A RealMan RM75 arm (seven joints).
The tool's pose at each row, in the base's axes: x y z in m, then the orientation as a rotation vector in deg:
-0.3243, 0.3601, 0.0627, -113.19, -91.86, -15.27
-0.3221, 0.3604, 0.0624, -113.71, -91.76, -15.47
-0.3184, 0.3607, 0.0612, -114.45, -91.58, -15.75
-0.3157, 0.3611, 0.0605, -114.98, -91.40, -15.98
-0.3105, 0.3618, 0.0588, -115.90, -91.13, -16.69
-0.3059, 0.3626, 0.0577, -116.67, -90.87, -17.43
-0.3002, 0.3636, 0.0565, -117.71, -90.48, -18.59
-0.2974, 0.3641, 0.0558, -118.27, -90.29, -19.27
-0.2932, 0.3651, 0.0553, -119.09, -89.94, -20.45
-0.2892, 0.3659, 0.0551, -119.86, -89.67, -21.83
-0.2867, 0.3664, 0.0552, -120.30, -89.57, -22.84
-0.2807, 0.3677, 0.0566, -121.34, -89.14, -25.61
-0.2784, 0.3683, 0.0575, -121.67, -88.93, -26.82
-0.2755, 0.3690, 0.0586, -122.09, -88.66, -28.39
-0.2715, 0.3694, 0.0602, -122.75, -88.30, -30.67
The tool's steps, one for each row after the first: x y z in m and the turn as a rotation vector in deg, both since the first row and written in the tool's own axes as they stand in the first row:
0.0007, 0.0021, 0.0000, -0.43, -0.08, 0.22
0.0013, 0.0060, 0.0004, -1.02, -0.19, 0.55
0.0020, 0.0087, 0.0006, -1.45, -0.22, 0.81
0.0031, 0.0140, 0.0014, -2.36, -0.15, 1.16
0.0044, 0.0186, 0.0018, -3.19, -0.01, 1.44
0.0061, 0.0243, 0.0022, -4.39, 0.27, 1.80
0.0069, 0.0271, 0.0025, -5.07, 0.43, 1.97
0.0086, 0.0311, 0.0026, -6.15, 0.79, 2.22
0.0102, 0.0348, 0.0024, -7.33, 1.21, 2.36
0.0113, 0.0371, 0.0021, -8.13, 1.52, 2.35
0.0146, 0.0422, 0.0005, -10.20, 2.51, 2.36
0.0162, 0.0440, -0.0004, -11.02, 3.00, 2.33
0.0180, 0.0464, -0.0015, -12.09, 3.63, 2.29
0.0202, 0.0496, -0.0033, -13.69, 4.48, 2.22

